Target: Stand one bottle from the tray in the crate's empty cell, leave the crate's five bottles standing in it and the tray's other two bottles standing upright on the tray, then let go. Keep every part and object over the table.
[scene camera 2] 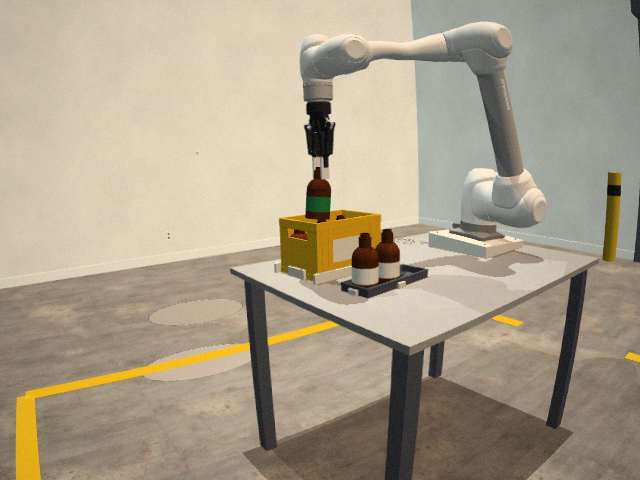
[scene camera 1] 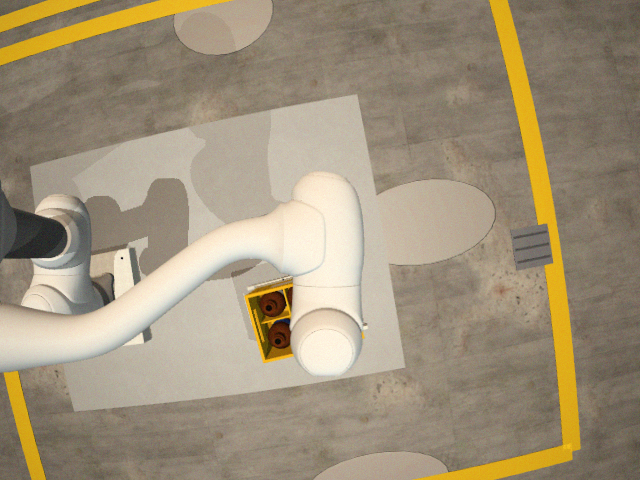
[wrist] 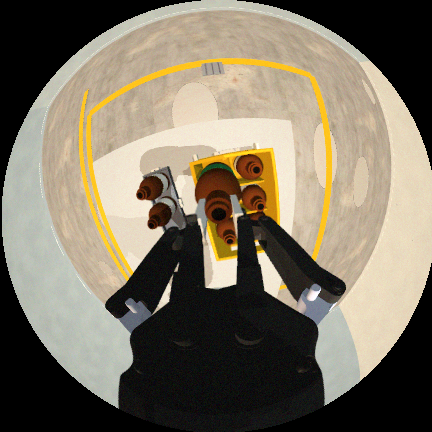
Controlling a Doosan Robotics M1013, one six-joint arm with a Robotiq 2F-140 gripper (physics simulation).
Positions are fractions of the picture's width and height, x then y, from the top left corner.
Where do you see a green-labelled bottle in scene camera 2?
At 0.50, 0.41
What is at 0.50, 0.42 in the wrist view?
A green-labelled bottle.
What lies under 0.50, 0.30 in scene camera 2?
My gripper.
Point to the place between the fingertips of my gripper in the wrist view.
0.51, 0.48
